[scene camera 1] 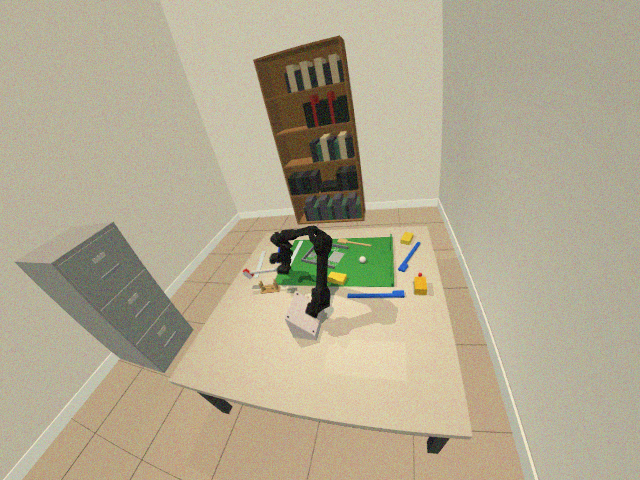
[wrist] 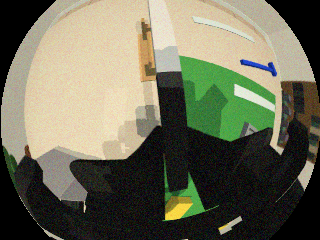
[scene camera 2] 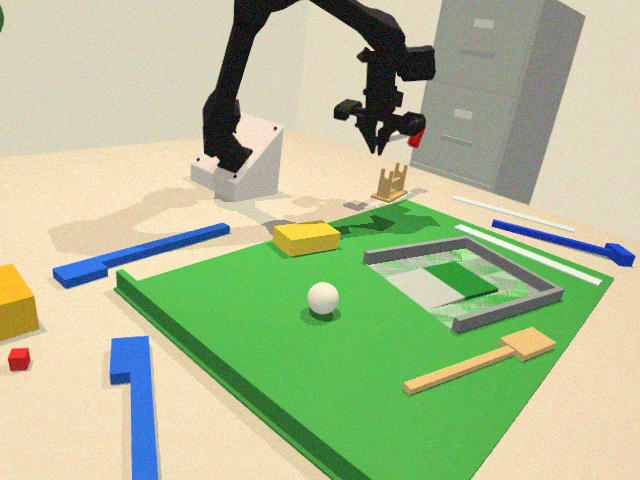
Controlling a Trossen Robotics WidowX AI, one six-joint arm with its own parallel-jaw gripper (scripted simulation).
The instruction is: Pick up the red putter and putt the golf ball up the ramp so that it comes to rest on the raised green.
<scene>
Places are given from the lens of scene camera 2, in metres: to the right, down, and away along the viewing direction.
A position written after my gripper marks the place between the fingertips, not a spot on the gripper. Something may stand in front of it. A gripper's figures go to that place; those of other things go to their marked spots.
my gripper (scene camera 2: 376, 154): 0.12, -0.18, 1.01
white golf ball (scene camera 2: 322, 298): 0.00, 0.08, 0.61
green mat (scene camera 2: 345, 370): 0.03, 0.15, 0.53
</scene>
